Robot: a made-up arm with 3 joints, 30 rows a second.
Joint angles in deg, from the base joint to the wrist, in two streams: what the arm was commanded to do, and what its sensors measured. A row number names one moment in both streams.
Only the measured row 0 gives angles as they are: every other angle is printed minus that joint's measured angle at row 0.
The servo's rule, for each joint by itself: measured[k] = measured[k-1] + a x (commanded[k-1-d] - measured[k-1]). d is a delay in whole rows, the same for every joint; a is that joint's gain. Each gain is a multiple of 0.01, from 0.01 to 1. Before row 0 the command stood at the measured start. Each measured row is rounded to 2 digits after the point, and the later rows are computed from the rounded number. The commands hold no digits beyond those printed.
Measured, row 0:
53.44 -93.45 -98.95
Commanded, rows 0 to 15:
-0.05 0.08 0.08
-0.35 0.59 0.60
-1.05 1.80 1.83
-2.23 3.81 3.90
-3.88 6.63 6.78
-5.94 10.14 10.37
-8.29 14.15 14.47
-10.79 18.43 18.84
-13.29 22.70 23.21
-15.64 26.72 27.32
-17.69 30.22 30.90
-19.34 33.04 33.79
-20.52 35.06 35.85
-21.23 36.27 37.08
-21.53 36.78 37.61
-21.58 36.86 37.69
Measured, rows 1 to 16:
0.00 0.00 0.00
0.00 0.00 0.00
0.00 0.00 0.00
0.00 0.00 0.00
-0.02 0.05 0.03
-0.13 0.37 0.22
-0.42 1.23 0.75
-1.00 2.78 1.79
-1.92 5.09 3.44
-3.21 8.12 5.73
-4.84 11.74 8.61
-6.74 15.75 11.99
-8.84 19.92 15.69
-11.02 24.00 19.53
-13.15 27.73 23.28
-15.13 30.92 26.75
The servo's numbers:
d 4
a 0.32 0.60 0.33

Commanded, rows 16 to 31:
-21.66 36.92 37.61
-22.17 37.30 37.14
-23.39 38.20 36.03
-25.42 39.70 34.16
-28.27 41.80 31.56
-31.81 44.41 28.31
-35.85 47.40 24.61
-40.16 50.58 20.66
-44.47 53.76 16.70
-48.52 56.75 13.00
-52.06 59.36 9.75
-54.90 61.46 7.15
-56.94 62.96 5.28
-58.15 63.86 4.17
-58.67 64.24 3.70
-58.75 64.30 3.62
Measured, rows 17 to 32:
-16.85 33.40 29.75
-18.25 35.12 32.17
-19.30 36.12 33.97
-20.03 36.56 35.20
-20.55 36.78 36.00
-21.07 37.09 36.38
-21.81 37.76 36.26
-22.97 38.92 35.57
-24.67 40.65 34.25
-26.95 42.91 32.29
-29.80 45.60 29.76
-33.12 48.59 26.76
-36.75 51.69 23.44
-40.52 54.73 19.99
-44.21 57.51 16.61
-47.63 59.88 13.49

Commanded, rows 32 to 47:
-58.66 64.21 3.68
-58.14 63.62 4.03
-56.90 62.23 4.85
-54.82 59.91 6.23
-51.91 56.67 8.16
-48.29 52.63 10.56
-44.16 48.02 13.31
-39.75 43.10 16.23
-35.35 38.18 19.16
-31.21 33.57 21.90
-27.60 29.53 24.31
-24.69 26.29 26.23
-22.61 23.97 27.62
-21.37 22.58 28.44
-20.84 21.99 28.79
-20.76 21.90 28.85
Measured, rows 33 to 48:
-50.61 61.73 10.78
-53.02 63.01 8.60
-54.83 63.75 6.98
-56.08 64.08 5.87
-56.91 64.16 5.15
-57.30 63.84 4.78
-57.17 62.87 4.80
-56.42 61.09 5.27
-54.98 58.44 6.22
-52.84 54.95 7.65
-50.06 50.79 9.52
-46.76 46.18 11.73
-43.11 41.38 14.18
-39.30 36.69 16.73
-35.56 32.39 19.23
-32.08 28.73 21.54

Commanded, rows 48 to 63:
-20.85 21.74 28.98
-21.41 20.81 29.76
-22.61 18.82 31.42
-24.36 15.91 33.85
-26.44 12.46 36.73
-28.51 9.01 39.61
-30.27 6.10 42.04
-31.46 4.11 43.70
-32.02 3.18 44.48
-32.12 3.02 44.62
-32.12 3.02 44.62
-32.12 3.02 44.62
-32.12 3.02 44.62
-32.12 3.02 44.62
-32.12 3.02 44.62
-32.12 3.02 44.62
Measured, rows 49 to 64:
-29.05 25.87 23.55
-26.59 23.90 25.16
-24.75 22.75 26.36
-23.47 22.24 27.18
-22.63 21.94 27.77
-22.24 21.26 28.43
-22.36 19.80 29.42
-23.00 17.47 30.88
-24.10 14.46 32.81
-25.51 11.19 35.05
-27.03 8.14 37.36
-28.45 5.72 39.45
-29.59 4.20 41.11
-30.40 3.49 42.27
-30.95 3.21 43.05
-31.32 3.10 43.57

